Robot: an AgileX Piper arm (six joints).
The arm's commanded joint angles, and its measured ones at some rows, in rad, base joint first. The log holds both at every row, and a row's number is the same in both.
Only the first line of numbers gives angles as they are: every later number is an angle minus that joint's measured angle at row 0.
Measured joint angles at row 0:
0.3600 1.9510 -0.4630 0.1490 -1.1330 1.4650
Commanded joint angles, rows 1 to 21:
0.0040 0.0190 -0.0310 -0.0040 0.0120 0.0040
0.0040 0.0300 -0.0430 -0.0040 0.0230 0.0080
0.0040 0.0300 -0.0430 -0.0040 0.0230 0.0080
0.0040 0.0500 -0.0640 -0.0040 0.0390 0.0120
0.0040 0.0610 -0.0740 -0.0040 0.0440 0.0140
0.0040 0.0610 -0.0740 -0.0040 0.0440 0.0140
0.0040 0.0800 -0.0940 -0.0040 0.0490 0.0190
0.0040 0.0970 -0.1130 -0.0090 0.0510 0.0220
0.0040 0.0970 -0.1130 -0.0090 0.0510 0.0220
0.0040 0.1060 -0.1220 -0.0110 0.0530 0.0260
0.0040 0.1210 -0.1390 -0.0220 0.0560 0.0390
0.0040 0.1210 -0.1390 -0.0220 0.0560 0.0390
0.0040 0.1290 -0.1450 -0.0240 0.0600 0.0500
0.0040 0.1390 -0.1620 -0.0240 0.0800 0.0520
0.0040 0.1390 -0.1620 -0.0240 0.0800 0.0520
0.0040 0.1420 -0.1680 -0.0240 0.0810 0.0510
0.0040 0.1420 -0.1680 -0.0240 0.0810 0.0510
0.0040 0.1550 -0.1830 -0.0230 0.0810 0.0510
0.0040 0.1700 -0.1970 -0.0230 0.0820 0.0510
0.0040 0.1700 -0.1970 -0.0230 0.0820 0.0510
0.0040 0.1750 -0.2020 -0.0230 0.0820 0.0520
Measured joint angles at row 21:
0.0000 0.1650 -0.1810 -0.0120 0.0790 0.0510
